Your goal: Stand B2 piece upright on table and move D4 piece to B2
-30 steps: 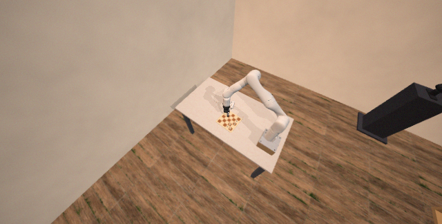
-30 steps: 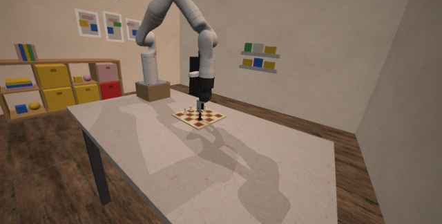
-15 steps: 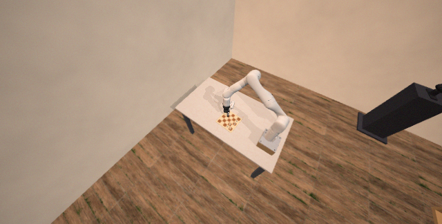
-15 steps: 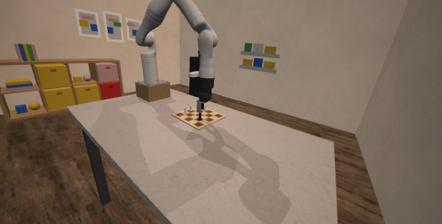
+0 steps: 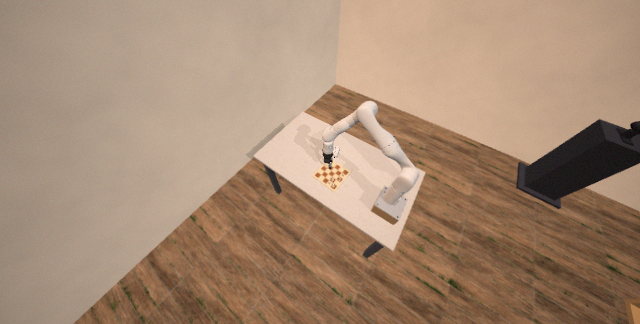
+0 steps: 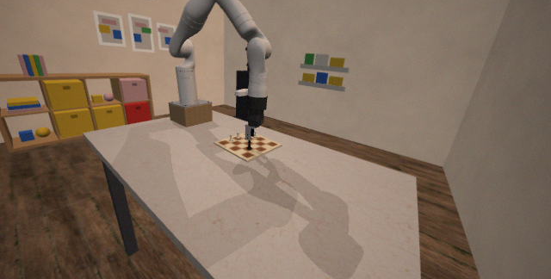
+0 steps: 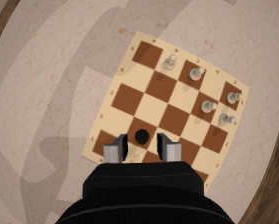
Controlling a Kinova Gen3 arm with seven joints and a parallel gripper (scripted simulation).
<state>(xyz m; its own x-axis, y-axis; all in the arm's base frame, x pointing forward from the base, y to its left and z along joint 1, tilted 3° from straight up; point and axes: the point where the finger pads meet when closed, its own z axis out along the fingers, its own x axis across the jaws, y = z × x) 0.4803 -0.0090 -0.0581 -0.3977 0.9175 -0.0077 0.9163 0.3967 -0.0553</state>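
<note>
The black piece is 50 mm below my hand. The rest, counted from my hand: chessboard: 70 mm below, 40 mm to the left, 40 mm behind.
</note>
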